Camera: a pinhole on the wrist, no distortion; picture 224 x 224 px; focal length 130.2 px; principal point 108.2 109.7 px. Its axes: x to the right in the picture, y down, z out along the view. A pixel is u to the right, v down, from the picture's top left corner.
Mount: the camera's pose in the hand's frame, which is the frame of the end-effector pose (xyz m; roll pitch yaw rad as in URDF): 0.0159 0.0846 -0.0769 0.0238 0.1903 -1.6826
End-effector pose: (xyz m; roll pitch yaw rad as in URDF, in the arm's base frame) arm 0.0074 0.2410 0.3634 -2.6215 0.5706 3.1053
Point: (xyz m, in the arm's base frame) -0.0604 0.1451 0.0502
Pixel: 96.3 199.3
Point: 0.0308 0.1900 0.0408
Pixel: 71.4 165.3
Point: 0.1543 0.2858 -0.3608
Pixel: 6.8 162.6
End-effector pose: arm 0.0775 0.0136 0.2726 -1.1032 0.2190 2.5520
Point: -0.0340 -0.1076 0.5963
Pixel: 179.3 104.1
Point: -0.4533 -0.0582 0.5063
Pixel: 123.4 194.8
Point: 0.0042 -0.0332 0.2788
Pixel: 131.0 131.7
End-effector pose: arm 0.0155 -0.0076 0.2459 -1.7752 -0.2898 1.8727
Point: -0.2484 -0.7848 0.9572
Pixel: outside the picture
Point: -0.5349 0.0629 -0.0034
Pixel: 54.9 139.3
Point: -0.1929 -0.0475 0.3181
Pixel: 164.6 133.9
